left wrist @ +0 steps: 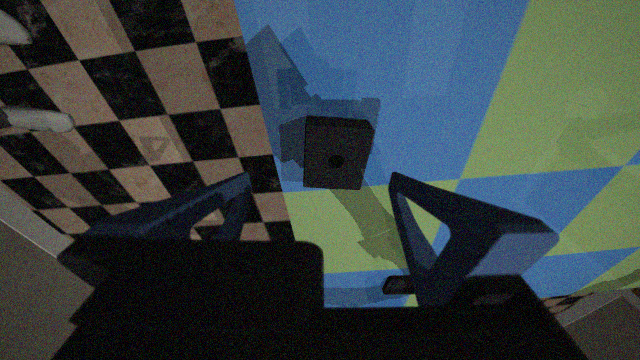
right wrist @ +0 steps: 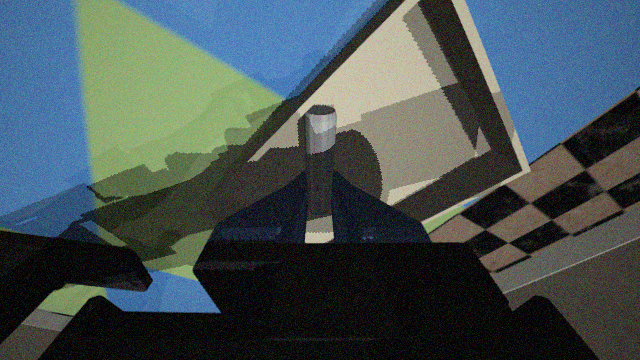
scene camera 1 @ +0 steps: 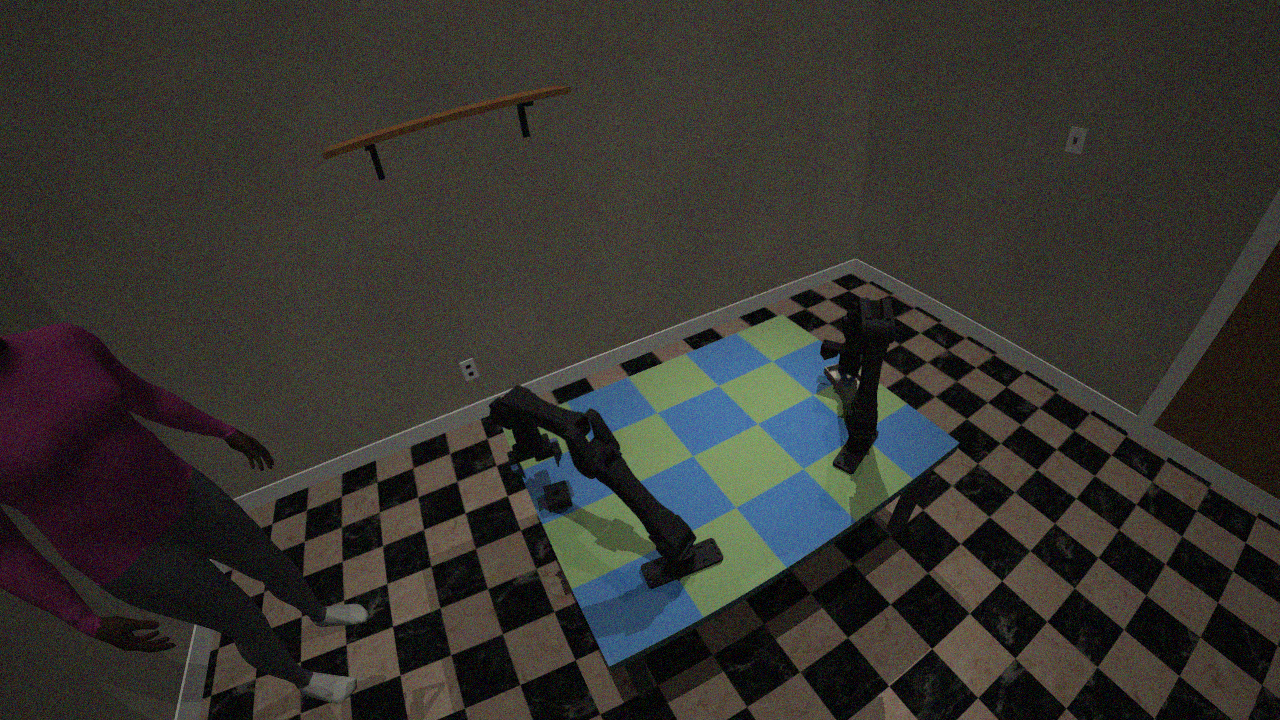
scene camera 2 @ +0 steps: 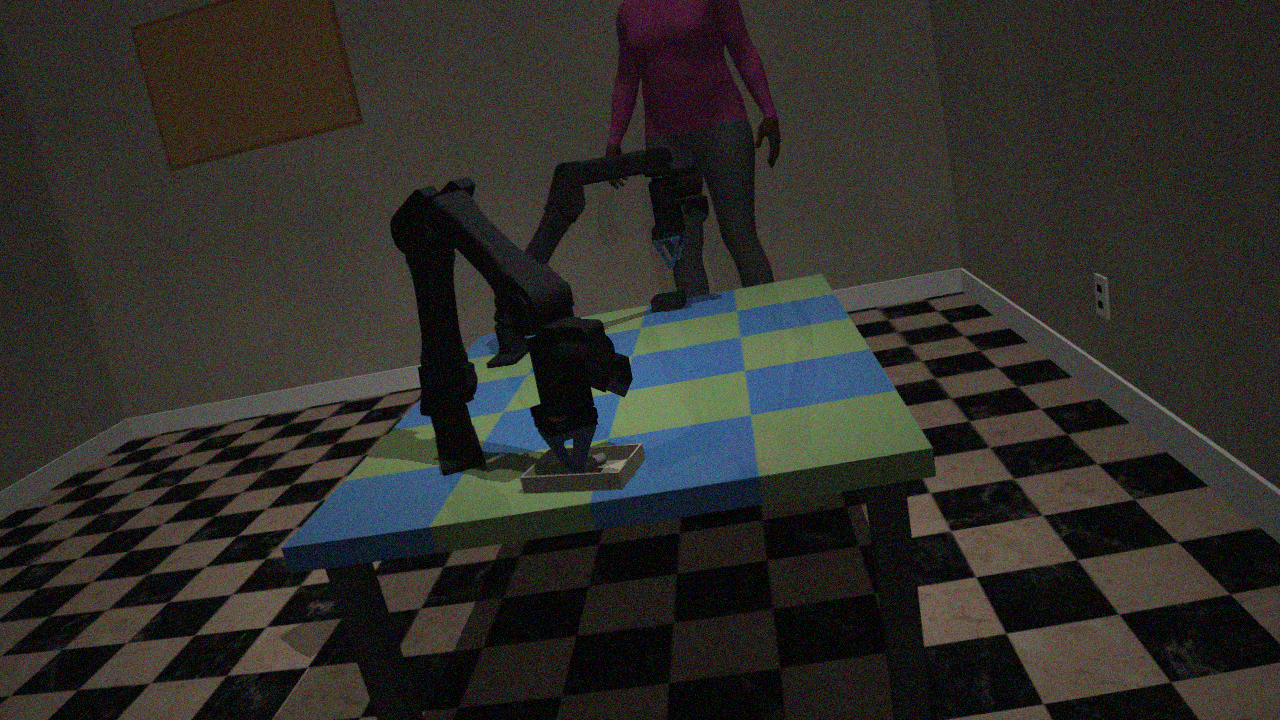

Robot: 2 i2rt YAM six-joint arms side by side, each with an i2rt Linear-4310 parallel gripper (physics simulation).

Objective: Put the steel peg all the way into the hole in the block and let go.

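Where they show: left gripper, fingertip midpoint: (left wrist: 320,179) (scene camera 1: 541,471) (scene camera 2: 674,263); right gripper, fingertip midpoint: (right wrist: 319,179) (scene camera 1: 846,384) (scene camera 2: 576,473); left arm's base, link origin: (scene camera 1: 682,563) (scene camera 2: 515,353); right arm's base, link origin: (right wrist: 39,254) (scene camera 1: 856,448) (scene camera 2: 459,451).
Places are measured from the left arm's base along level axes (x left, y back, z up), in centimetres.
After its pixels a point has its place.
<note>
The steel peg (right wrist: 320,132) @(x -75.7, y -39.3, z 1.9 cm) (scene camera 2: 597,458) @(x -76.5, y -39.3, z 1.5 cm) lies low inside the shallow pale tray (right wrist: 496,92) @(x -79.8, y -45.1, z 2.5 cm) (scene camera 2: 559,484) @(x -83.7, y -35.4, z 1.2 cm). My right gripper (right wrist: 319,179) @(x -78.1, y -36.2, z 0.3 cm) (scene camera 2: 577,461) @(x -78.1, y -36.2, z 0.3 cm) is down in the tray, shut on the peg, with one end sticking out past the fingertips in the right wrist view. Whether the peg touches the tray floor I cannot tell. The dark block (left wrist: 325,175) @(x 25.2, y -31.4, z 3.1 cm) (scene camera 1: 557,497) @(x 24.3, y -31.4, z 3.1 cm) (scene camera 2: 666,302) @(x 20.7, y -33.3, z 2.1 cm) stands on the table, its round hole facing up and showing dark. My left gripper (left wrist: 320,179) @(x 26.0, y -36.1, z 10.3 cm) (scene camera 2: 669,259) @(x 26.0, y -36.1, z 10.3 cm) (scene camera 1: 537,461) @(x 26.0, y -36.1, z 10.3 cm) is open and empty, above the block.
The blue and green checkered table (scene camera 1: 747,483) @(x -26.6, y -15.7, z 0.0 cm) (scene camera 2: 814,385) @(x -51.6, y -69.8, z 0.0 cm) carries both arms. The block is near the table edge at the left in scene camera 1; the tray is near the far right part. A person in a pink top (scene camera 1: 89,447) (scene camera 2: 684,71) stands beyond the block's end.
</note>
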